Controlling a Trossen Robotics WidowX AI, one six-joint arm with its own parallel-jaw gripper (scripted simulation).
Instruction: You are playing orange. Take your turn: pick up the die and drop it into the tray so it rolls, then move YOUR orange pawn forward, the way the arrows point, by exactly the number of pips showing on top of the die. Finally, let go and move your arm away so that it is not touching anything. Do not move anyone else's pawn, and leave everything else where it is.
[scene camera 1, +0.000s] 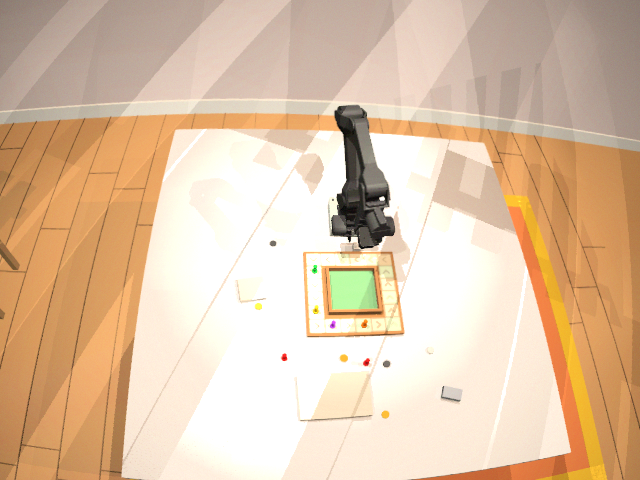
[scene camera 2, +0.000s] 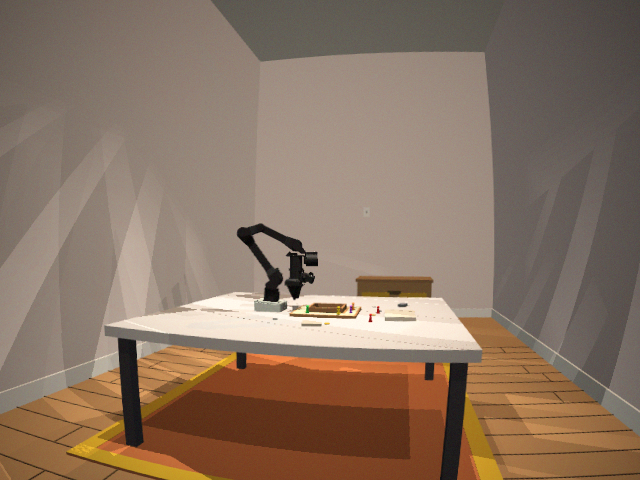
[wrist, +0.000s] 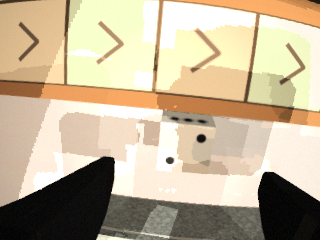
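Note:
In scene camera 1 you'd see my gripper (scene camera 1: 358, 241), open and holding nothing, and a green tray (scene camera 1: 349, 289). The wrist view has a white die (wrist: 186, 139), and my gripper (wrist: 189, 176) is visible there too.

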